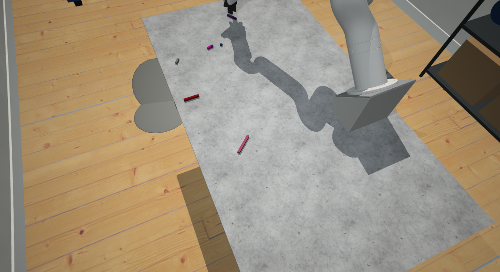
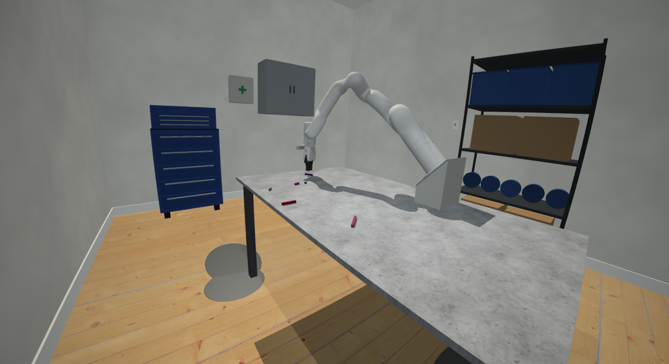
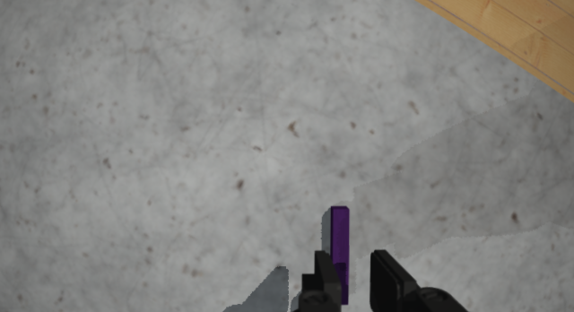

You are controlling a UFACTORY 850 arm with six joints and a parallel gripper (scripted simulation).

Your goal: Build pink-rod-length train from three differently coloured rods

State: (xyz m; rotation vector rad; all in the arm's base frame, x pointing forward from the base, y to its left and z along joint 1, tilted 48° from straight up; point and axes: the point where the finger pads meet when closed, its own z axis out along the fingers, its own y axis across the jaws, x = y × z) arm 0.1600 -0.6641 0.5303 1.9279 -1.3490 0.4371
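Now: hand 50 mm above the purple rod. From my hand the other things lie so: magenta rod 220 mm ahead, 160 mm to the left, 50 mm below; grey rod 400 mm ahead, 170 mm to the left, 50 mm below; red rod 440 mm ahead, 410 mm to the left, 50 mm below.
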